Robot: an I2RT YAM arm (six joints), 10 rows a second.
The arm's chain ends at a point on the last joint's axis. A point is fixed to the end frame.
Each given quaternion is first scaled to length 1.
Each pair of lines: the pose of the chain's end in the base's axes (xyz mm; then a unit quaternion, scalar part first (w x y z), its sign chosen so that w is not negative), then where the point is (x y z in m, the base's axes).
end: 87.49 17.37 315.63 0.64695 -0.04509 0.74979 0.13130
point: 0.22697 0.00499 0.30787
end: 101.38 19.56 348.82 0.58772 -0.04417 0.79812 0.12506
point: 0.23814 0.00695 0.32047
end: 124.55 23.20 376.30 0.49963 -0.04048 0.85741 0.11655
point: 0.25240 0.00936 0.32036
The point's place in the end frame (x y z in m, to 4 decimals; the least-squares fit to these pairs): -0.0158 -0.0461 0.1315
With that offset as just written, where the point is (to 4 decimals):
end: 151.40 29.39 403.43 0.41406 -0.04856 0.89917 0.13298
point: 0.2670 0.0215 0.3245
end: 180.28 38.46 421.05 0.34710 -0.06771 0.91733 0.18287
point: 0.2842 0.0461 0.3272
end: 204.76 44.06 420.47 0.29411 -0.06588 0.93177 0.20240
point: 0.2974 0.0569 0.3160
